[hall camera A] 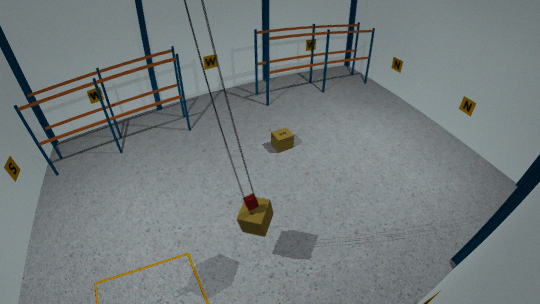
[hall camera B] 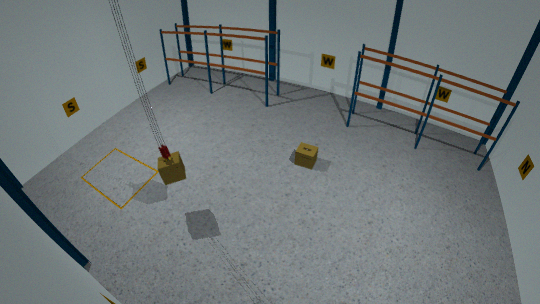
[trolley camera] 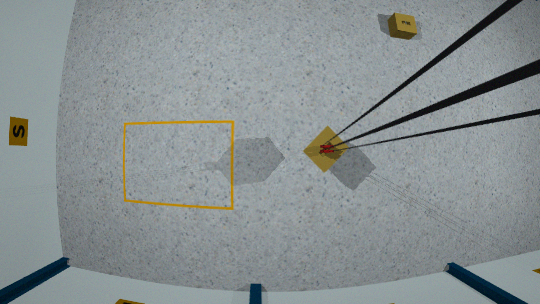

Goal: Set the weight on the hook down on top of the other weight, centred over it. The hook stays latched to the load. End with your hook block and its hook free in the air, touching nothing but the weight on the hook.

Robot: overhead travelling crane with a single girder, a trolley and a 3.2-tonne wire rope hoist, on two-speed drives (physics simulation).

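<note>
The yellow weight on the hook (hall camera A: 255,222) (hall camera B: 172,170) (trolley camera: 316,155) hangs in the air above the floor, its shadows apart from it. My red hook block (hall camera A: 251,202) (hall camera B: 164,151) (trolley camera: 326,149) is right over its top, with the hook latched to it; the hook itself is too small to make out. The other yellow weight (hall camera A: 282,141) (hall camera B: 306,157) (trolley camera: 402,27) stands upright on the floor. It is well apart from the hanging weight: farther back in hall camera A, to the right in hall camera B, and at the upper right in the trolley camera.
A yellow marked rectangle (hall camera A: 141,269) (hall camera B: 136,160) (trolley camera: 179,122) lies on the floor on the S side of the hanging weight. Two blue and orange racks stand along the W wall: the left rack (hall camera A: 183,92) (hall camera B: 267,70) and the right rack (hall camera A: 256,62) (hall camera B: 420,135).
</note>
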